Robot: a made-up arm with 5 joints. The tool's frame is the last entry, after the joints.
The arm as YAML. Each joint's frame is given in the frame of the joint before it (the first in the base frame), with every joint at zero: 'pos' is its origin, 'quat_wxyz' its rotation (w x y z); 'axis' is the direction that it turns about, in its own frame. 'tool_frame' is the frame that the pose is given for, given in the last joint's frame.
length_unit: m
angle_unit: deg
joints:
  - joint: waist
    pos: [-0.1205, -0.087, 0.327]
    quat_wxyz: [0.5, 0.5, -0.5, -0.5]
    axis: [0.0, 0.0, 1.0]
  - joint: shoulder
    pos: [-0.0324, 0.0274, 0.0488]
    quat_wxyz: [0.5, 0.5, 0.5, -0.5]
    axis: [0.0, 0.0, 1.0]
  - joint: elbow
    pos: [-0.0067, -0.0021, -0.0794]
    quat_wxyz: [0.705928, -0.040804, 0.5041, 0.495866]
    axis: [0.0, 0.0, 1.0]
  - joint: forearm
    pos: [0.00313, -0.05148, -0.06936]
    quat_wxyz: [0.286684, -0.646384, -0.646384, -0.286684]
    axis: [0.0, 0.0, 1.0]
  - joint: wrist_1
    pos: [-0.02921, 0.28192, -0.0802]
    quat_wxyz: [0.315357, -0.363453, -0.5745, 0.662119]
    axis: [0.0, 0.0, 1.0]
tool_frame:
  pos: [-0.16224, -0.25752, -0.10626]
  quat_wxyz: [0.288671, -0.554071, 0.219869, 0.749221]
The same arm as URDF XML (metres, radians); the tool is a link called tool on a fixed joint. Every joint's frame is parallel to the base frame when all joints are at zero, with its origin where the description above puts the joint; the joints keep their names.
<robot name="arm">
<joint name="tool_fixed" type="fixed"><parent link="link5"/><child link="tool"/><origin xyz="-0.2662 -0.1048 -0.1486" rpy="-2.4559 0.3951 -1.3151"/></joint>
<joint name="wrist_1" type="continuous"><parent link="link4"/><child link="link5"/><origin xyz="0.0802 -0.1638 0.2313"/><axis xyz="-0.075703 0.984835 0.156106"/></joint>
<joint name="forearm" type="continuous"><parent link="link3"/><child link="link4"/><origin xyz="-0.0084 0.0626 0.059"/><axis xyz="-1 0 0"/></joint>
<joint name="elbow" type="continuous"><parent link="link2"/><child link="link3"/><origin xyz="-0.0067 0.0021 0.0794"/><axis xyz="0.671305 -0.557504 -0.488404"/></joint>
<joint name="shoulder" type="continuous"><parent link="link1"/><child link="link2"/><origin xyz="-0.0488 0.0324 0.0274"/><axis xyz="0 0 -1"/></joint>
<joint name="waist" type="continuous"><parent link="base"/><child link="link1"/><origin xyz="-0.1205 -0.087 0.327"/><axis xyz="-1 0 0"/></joint>
<link name="base"/>
<link name="link1"/>
<link name="link2"/>
<link name="link3"/>
<link name="link4"/>
<link name="link5"/>
<link name="tool"/>
</robot>

